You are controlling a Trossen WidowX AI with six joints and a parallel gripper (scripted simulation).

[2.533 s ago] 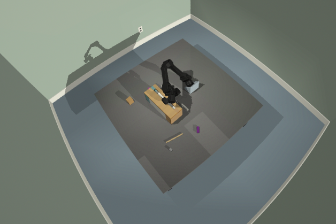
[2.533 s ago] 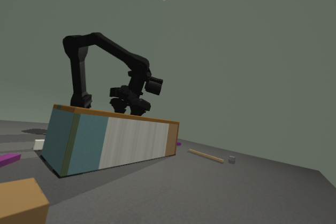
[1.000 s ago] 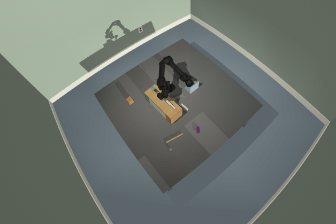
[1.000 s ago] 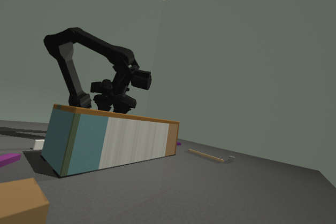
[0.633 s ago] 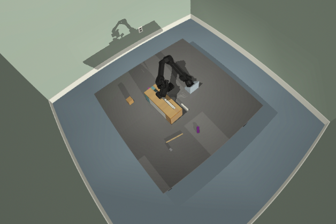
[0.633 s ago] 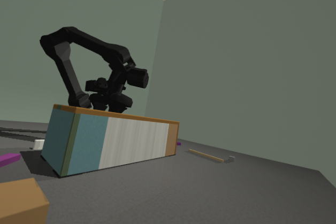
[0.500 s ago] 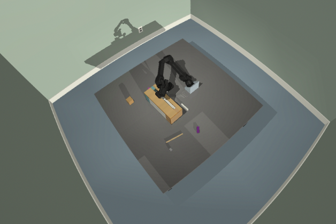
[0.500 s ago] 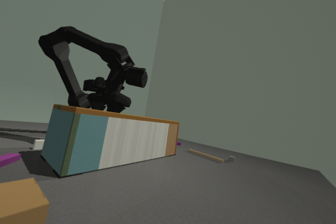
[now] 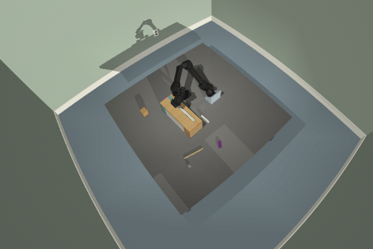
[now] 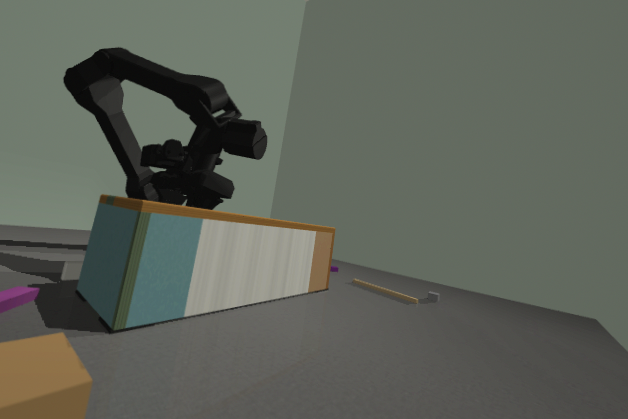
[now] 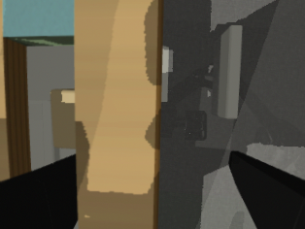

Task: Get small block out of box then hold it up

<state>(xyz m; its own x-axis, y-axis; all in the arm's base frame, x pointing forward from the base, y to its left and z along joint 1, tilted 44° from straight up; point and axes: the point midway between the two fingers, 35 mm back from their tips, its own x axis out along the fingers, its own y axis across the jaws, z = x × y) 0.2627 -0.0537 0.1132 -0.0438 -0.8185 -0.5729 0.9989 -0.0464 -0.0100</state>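
Now: gripper tip 5 cm short of the tan block and 2 cm to the left of it. The rest, counted from my gripper tip: thin wooden stick 22 cm ahead, 40 cm to the left, 8 cm below; then magenta piece 3 cm ahead, 17 cm to the right, 8 cm below; then box 4 cm ahead, 9 cm to the left, 2 cm below.
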